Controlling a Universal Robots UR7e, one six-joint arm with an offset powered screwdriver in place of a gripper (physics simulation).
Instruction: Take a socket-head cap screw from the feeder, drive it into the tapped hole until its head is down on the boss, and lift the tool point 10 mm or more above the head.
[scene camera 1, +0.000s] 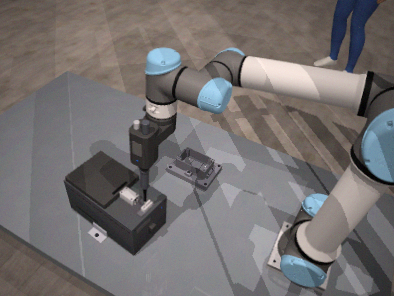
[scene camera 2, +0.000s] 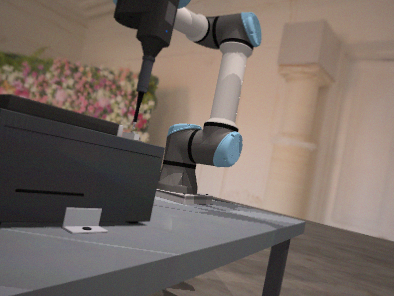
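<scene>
My screwdriver (scene camera 1: 145, 199) (scene camera 2: 135, 121) points down at the pick-up end of the dark feeder (scene camera 1: 117, 223) (scene camera 2: 80, 165). A small light cap screw (scene camera 2: 134, 126) shows at its bit tip in scene camera 2, close above the pale pick-up block (scene camera 1: 146, 206) (scene camera 2: 131, 135). In scene camera 1 the screw is too small to make out clearly. The grey housing (scene camera 1: 205, 181) with a raised rectangular wall and small bosses lies flat on the table behind the feeder. The tapped hole is too small to tell.
A white block (scene camera 1: 129, 195) stands on the feeder beside the pick-up block, next to the raised dark lid (scene camera 1: 100, 177). A white bracket (scene camera 1: 97, 233) (scene camera 2: 86, 220) sits at the feeder's foot. The arm's base plate (scene camera 1: 274, 256) stands on the grey table (scene camera 1: 225, 250) at the right.
</scene>
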